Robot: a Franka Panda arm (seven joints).
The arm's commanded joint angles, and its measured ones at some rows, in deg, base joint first. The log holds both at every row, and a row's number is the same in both.
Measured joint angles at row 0:
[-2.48, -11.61, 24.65, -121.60, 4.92, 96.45, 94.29]
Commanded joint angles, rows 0 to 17:
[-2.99, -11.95, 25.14, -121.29, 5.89, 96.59, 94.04]
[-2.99, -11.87, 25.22, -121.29, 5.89, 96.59, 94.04]
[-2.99, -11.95, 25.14, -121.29, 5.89, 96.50, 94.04]
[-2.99, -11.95, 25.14, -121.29, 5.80, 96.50, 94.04]
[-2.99, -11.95, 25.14, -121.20, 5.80, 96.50, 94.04]
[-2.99, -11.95, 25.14, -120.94, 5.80, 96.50, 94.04]
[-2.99, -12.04, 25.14, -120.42, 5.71, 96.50, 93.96]
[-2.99, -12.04, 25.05, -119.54, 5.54, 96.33, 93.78]
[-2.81, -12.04, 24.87, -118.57, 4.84, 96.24, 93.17]
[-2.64, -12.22, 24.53, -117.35, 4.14, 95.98, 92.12]
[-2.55, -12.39, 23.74, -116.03, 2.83, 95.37, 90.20]
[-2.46, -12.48, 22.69, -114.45, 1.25, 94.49, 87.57]
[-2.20, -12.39, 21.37, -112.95, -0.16, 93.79, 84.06]
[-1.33, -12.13, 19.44, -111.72, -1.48, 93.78, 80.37]
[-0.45, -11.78, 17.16, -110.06, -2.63, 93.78, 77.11]
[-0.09, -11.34, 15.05, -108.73, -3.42, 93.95, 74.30]
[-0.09, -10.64, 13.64, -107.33, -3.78, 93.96, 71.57]
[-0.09, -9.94, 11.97, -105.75, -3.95, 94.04, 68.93]
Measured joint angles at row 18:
[-1.38, -12.58, 16.67, -110.94, -2.23, 95.31, 76.26]
